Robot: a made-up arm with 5 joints.
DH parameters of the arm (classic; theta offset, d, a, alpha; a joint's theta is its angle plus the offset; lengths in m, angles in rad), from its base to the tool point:
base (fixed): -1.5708 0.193 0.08 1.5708
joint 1: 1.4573 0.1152 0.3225 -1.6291
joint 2: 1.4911 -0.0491 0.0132 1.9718
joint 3: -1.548 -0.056 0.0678 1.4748
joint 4: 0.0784 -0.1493 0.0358 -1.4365
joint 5: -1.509 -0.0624 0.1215 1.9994
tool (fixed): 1.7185 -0.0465 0 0
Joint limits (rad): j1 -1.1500..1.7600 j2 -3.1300..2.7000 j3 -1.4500..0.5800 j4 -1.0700..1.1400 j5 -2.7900..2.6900
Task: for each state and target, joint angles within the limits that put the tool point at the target. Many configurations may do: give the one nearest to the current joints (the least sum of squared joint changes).
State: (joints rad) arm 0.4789 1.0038 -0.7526 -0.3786 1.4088
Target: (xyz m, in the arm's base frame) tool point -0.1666 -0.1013 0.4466
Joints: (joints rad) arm 1.2979 0.6119 -0.4075 -0.2318 1.3929
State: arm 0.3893 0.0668 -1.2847 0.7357 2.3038
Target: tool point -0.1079 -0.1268 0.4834
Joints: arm 1.1870 0.5700 -0.8153 0.4429 2.6900
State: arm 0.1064 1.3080 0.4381 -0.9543 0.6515
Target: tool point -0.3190 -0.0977 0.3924
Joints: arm 0.1371 1.5523 0.3604 -1.0489 0.4558
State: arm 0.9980 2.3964 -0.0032 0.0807 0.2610
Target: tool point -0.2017 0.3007 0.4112
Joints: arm 1.6172 2.4870 -0.2882 0.7106 0.0290
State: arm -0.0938 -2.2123 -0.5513 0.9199 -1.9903
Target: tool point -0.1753 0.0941 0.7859
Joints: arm 0.5527 -2.3140 -0.1986 1.0530 -2.7630
